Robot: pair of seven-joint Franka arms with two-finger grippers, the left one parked.
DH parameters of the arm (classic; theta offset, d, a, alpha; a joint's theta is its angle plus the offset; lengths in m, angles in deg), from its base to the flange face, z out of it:
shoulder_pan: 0 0.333 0 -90
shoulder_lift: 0 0 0 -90
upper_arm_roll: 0 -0.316 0.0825 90
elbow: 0 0 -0.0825 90
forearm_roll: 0 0.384 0 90
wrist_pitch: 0 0 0.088 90
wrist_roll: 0 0.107 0 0
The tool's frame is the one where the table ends.
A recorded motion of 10 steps. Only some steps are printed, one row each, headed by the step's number.
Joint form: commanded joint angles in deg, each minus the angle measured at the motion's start. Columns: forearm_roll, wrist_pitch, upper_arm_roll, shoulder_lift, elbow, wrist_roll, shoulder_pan.
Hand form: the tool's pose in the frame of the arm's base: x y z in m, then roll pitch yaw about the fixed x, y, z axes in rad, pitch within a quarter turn. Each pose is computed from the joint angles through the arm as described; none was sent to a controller.
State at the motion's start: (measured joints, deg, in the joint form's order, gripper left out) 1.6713 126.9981 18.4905 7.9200 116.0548 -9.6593 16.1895
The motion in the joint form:
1: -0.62 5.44 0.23 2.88 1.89 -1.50 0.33
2: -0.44 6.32 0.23 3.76 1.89 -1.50 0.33
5: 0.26 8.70 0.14 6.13 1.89 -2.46 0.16
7: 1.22 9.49 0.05 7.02 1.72 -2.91 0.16
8: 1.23 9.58 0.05 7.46 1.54 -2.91 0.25
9: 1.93 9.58 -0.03 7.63 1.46 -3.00 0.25
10: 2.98 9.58 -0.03 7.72 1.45 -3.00 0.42
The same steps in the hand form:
1: 0.5856 -0.0176 0.3565 3.0821 -0.0645 0.1540
2: 0.5875 -0.0174 0.3494 3.0794 -0.0648 0.1530
5: 0.5919 -0.0180 0.3301 3.0739 -0.0656 0.1628
7: 0.5941 -0.0169 0.3239 3.0804 -0.0692 0.1615
8: 0.5951 -0.0159 0.3211 3.0786 -0.0663 0.1634
9: 0.5955 -0.0149 0.3199 3.0870 -0.0669 0.1577
10: 0.5956 -0.0130 0.3191 3.1000 -0.0689 0.1475

